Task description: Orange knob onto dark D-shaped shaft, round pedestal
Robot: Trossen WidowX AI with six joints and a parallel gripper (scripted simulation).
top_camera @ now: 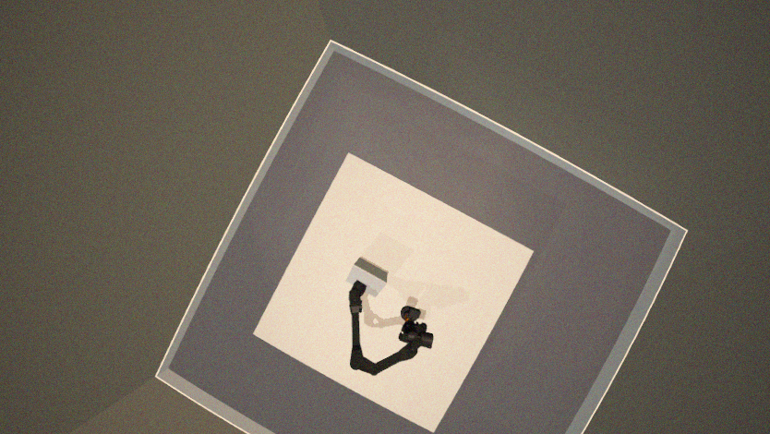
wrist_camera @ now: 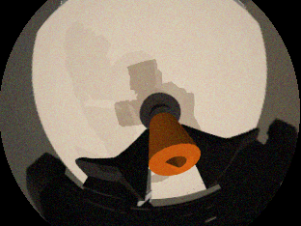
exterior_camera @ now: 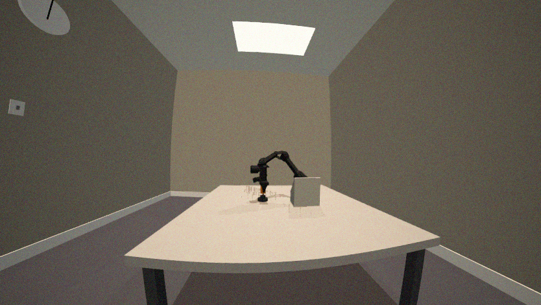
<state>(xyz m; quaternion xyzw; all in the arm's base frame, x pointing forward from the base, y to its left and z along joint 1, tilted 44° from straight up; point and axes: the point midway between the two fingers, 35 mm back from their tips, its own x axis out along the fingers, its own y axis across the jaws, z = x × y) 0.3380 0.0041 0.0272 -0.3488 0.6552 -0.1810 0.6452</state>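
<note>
The orange knob lies 2 cm above my gripper tip. The rest, counted from my gripper tip: dark round pedestal: 4 cm below.
</note>
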